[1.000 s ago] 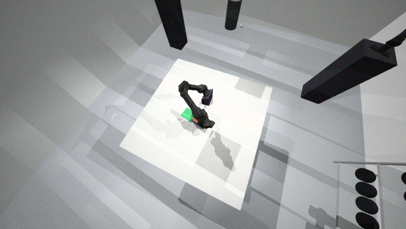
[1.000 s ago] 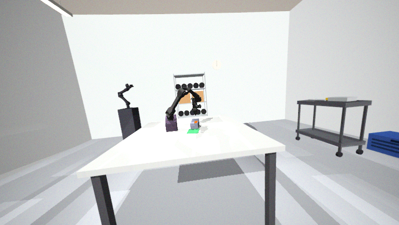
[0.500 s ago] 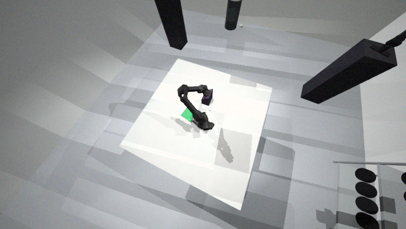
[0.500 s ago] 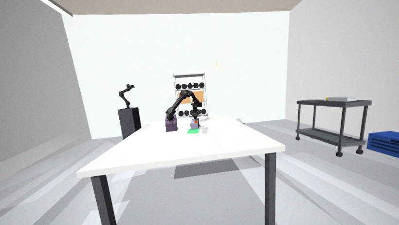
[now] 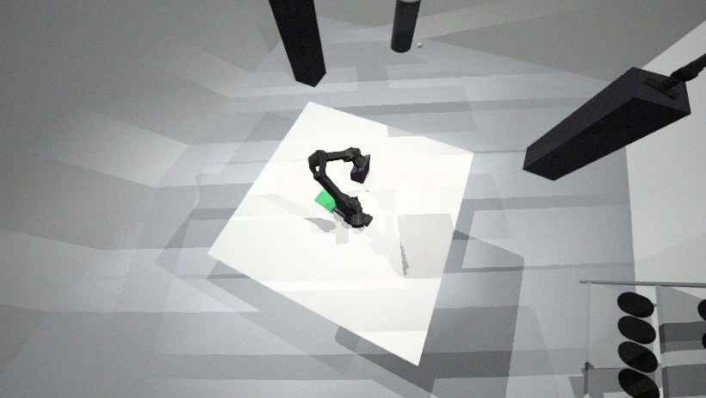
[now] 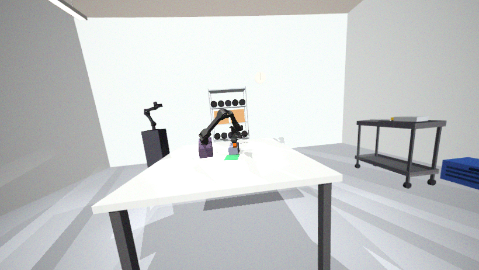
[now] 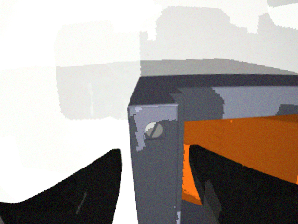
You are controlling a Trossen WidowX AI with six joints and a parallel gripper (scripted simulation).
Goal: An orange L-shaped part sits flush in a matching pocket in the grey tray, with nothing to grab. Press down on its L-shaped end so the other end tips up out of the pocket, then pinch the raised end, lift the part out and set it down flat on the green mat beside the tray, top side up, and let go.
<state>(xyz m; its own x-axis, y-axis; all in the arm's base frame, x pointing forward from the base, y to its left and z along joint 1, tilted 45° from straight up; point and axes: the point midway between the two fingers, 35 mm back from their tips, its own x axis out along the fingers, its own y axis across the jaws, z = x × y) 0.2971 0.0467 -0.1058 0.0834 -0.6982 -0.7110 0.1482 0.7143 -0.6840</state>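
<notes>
Now: the orange L-shaped part 1 cm behind my gripper tip and 5 cm to the right of it. The rest, counted from my gripper tip: green mat 4 cm behind, 22 cm to the right, 6 cm below.
</notes>
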